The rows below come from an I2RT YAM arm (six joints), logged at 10 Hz.
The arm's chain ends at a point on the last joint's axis. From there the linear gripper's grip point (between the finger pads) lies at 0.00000 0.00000 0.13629 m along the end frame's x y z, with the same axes.
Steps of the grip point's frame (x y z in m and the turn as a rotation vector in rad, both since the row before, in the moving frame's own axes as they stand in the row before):
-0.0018 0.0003 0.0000 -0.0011 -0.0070 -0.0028
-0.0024 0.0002 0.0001 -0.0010 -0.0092 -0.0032
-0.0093 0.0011 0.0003 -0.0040 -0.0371 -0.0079
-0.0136 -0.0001 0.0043 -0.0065 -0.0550 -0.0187
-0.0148 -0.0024 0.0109 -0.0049 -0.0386 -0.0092
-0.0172 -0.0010 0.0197 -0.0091 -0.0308 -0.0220
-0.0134 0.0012 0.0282 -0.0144 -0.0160 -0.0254
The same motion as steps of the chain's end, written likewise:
-0.0008 0.0001 0.0000 -0.0011 -0.0070 -0.0028
-0.0011 0.0001 0.0001 -0.0010 -0.0092 -0.0032
-0.0042 0.0005 0.0004 -0.0040 -0.0371 -0.0079
-0.0061 -0.0011 0.0045 -0.0065 -0.0550 -0.0187
-0.0095 -0.0031 0.0110 -0.0049 -0.0386 -0.0092
-0.0130 -0.0023 0.0198 -0.0091 -0.0308 -0.0220
-0.0112 -0.0008 0.0282 -0.0144 -0.0160 -0.0254

